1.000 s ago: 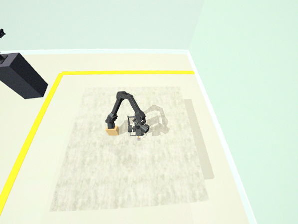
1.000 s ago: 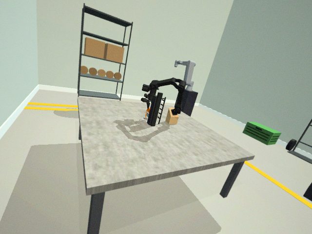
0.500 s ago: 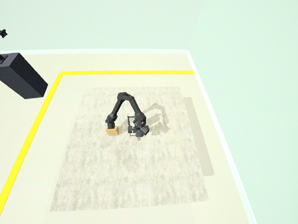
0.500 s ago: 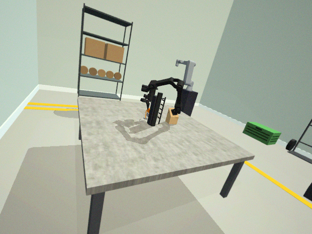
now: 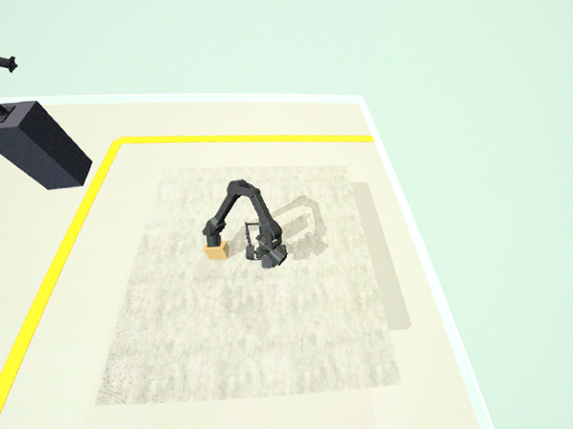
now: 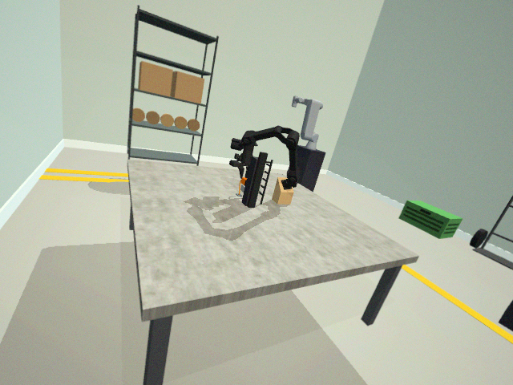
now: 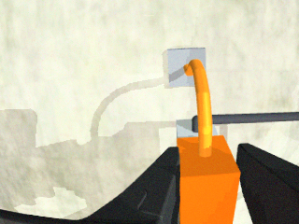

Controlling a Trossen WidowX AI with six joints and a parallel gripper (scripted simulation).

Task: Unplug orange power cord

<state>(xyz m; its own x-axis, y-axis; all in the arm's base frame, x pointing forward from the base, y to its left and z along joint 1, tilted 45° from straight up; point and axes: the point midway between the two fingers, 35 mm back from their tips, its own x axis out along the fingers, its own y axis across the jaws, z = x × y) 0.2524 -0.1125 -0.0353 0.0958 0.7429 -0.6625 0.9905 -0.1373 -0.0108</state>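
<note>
The orange plug lies 5 cm to the left of my gripper tip.
</note>
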